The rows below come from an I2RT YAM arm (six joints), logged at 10 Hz.
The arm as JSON. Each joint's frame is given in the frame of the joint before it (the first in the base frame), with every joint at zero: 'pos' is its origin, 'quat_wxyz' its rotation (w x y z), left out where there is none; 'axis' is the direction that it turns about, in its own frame. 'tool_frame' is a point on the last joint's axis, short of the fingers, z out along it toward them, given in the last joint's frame.
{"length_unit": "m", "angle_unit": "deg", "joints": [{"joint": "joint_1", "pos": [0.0, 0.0, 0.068], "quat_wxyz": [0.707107, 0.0, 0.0, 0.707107], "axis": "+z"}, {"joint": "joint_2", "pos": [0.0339, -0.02, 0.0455], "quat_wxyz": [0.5, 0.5, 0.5, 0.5], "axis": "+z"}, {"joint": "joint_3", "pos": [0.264, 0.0, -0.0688], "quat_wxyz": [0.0, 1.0, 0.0, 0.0], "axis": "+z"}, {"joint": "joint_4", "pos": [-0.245, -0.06, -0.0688], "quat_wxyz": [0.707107, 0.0, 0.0, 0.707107], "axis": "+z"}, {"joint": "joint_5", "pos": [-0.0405, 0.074, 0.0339], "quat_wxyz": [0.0, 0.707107, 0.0, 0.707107], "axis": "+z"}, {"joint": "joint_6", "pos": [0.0, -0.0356, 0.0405], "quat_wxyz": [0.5, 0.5, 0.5, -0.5], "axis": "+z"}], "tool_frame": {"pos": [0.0, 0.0, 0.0], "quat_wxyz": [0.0, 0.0, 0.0, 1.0]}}
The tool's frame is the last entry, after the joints.
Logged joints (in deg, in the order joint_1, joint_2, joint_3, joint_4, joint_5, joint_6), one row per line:
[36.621, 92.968, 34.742, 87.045, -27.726, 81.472]
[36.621, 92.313, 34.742, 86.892, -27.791, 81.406]
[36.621, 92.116, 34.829, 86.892, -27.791, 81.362]
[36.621, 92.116, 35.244, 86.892, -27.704, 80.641]
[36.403, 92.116, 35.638, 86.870, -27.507, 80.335]
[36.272, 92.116, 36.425, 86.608, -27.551, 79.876]
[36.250, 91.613, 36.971, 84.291, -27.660, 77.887]
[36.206, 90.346, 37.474, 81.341, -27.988, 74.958]
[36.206, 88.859, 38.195, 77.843, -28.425, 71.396]
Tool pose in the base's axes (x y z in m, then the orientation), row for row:
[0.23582, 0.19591, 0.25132, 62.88, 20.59, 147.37]
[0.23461, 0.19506, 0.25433, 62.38, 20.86, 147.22]
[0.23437, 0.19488, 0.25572, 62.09, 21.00, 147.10]
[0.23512, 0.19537, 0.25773, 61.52, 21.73, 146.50]
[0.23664, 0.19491, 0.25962, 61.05, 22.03, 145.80]
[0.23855, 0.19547, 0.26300, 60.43, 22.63, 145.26]
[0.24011, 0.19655, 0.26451, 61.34, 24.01, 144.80]
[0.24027, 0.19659, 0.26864, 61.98, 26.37, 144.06]
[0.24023, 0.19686, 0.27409, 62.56, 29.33, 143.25]
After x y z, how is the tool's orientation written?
As angles about the fixed x, y, z axes (roll, pitch, yaw), in degrees.
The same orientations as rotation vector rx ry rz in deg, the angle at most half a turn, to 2 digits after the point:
[-0.33, 80.42, 117.08]
[-0.73, 79.88, 117.14]
[-0.92, 79.56, 117.16]
[-1.55, 78.86, 116.62]
[-1.60, 78.23, 116.19]
[-2.15, 77.51, 115.80]
[-2.91, 78.40, 113.95]
[-4.61, 79.00, 111.43]
[-6.86, 79.52, 108.46]

